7 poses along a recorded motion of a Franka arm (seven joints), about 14 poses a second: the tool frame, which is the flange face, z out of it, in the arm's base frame.
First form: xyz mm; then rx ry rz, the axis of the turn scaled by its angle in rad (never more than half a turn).
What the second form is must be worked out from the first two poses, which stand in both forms.
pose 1, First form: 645 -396 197 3.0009 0.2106 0.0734
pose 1, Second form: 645 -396 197 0.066 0.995 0.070 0.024
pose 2, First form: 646 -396 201 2.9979 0.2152 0.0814
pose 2, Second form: 646 -396 201 0.067 0.995 0.071 0.027
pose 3, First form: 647 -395 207 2.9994 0.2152 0.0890
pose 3, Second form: 647 -395 207 0.067 0.995 0.071 0.030
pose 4, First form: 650 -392 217 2.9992 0.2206 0.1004
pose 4, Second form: 650 -392 217 0.066 0.995 0.073 0.033
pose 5, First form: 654 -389 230 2.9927 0.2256 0.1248
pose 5, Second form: 654 -389 230 0.069 0.994 0.075 0.041
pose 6, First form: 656 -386 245 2.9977 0.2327 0.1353
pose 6, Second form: 656 -386 245 0.066 0.994 0.077 0.045
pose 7, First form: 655 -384 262 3.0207 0.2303 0.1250
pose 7, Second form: 655 -384 262 0.055 0.995 0.076 0.041
